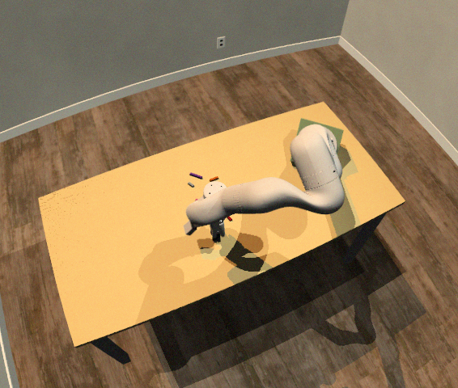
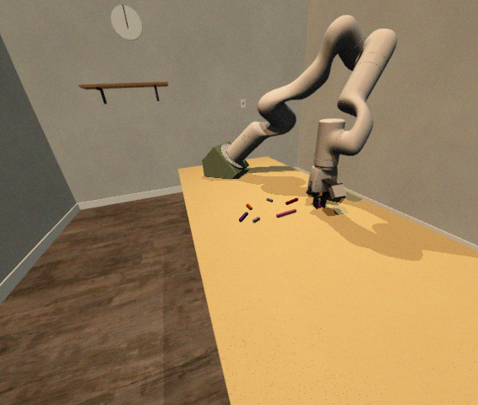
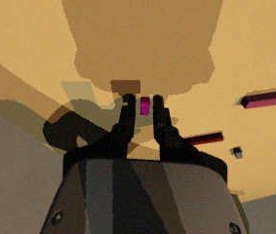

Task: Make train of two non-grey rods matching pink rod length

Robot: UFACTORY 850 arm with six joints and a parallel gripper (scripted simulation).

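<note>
Now: hand 2 cm above the magenta rod. Round my hand: orange rod (4 cm behind, 29 cm to the right, 2 cm below); then pink rod (4 cm ahead, 15 cm to the right, 2 cm below); then red rod (6 cm behind, 9 cm to the right, 2 cm below).
</note>
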